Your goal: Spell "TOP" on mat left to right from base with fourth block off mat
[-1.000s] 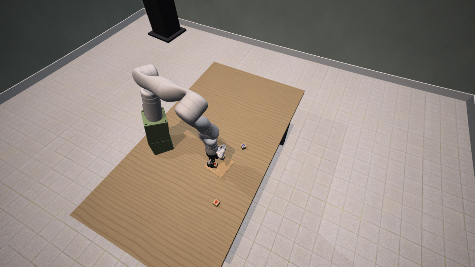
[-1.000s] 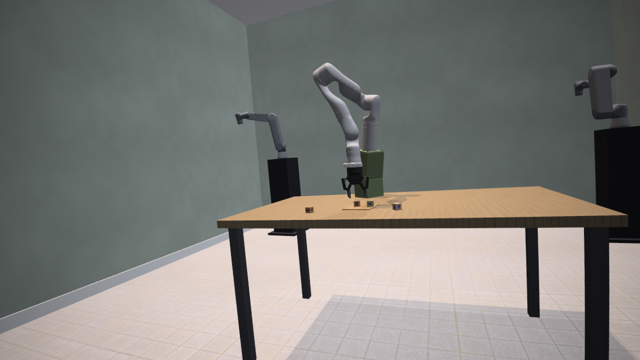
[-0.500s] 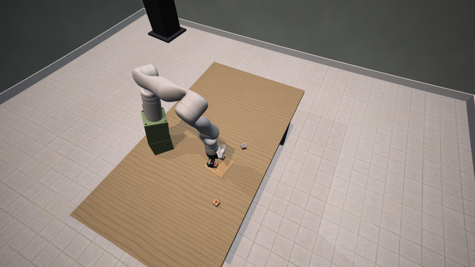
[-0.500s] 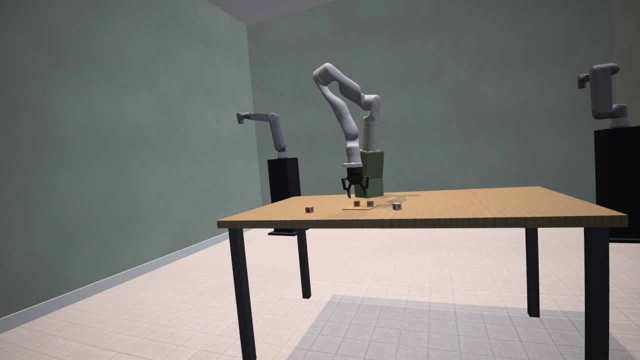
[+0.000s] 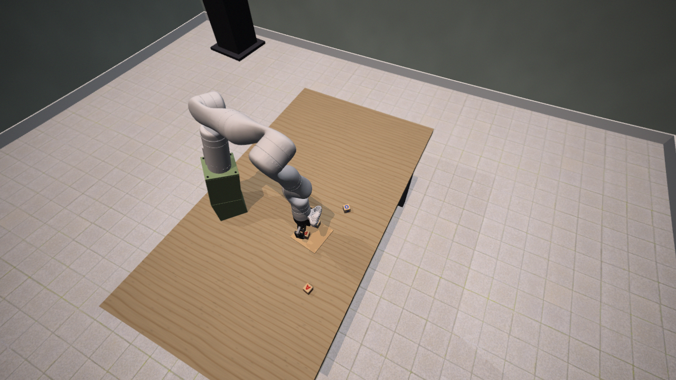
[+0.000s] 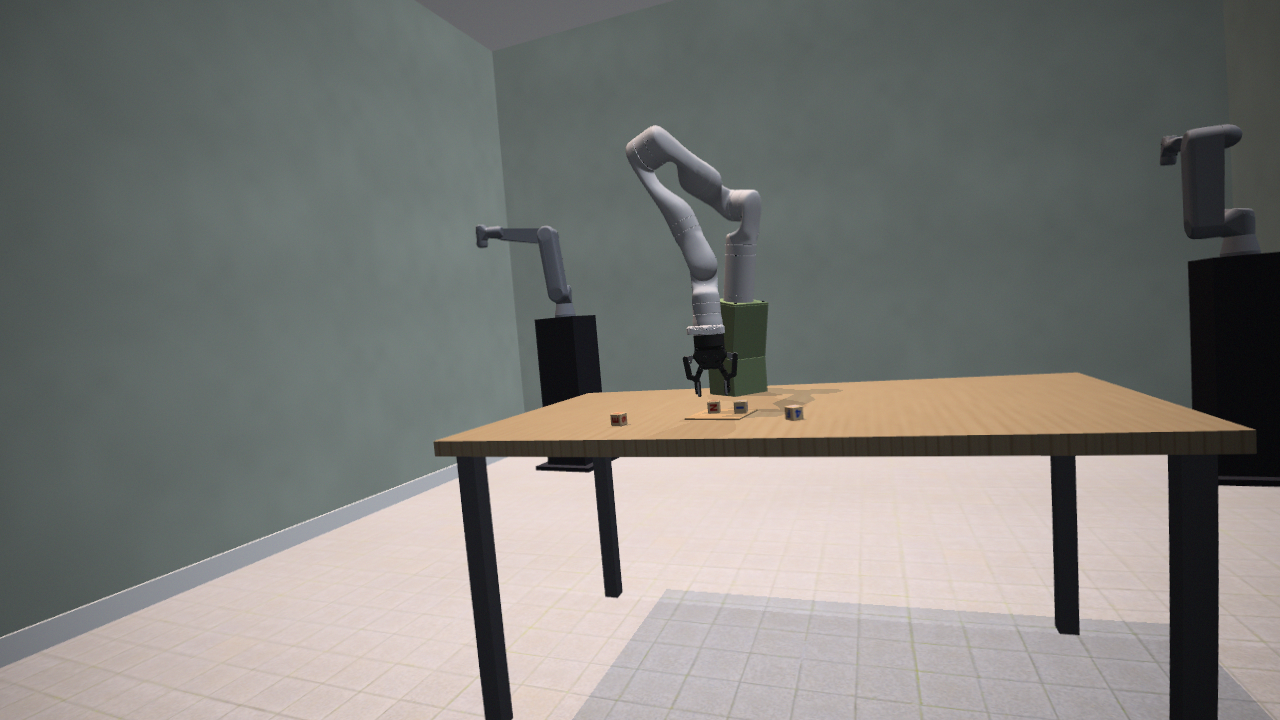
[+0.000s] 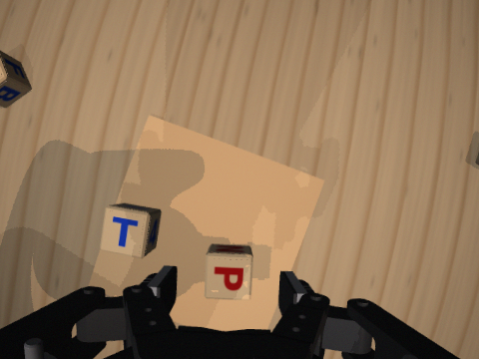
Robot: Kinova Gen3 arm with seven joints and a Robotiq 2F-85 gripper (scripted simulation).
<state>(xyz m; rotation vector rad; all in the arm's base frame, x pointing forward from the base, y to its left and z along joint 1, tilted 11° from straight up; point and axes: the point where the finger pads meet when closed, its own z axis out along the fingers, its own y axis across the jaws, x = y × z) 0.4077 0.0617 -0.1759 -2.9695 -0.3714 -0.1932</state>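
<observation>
Now: the tan mat 60 mm below my hand, 20 mm to the left of it and 10 mm ahead of it.
</observation>
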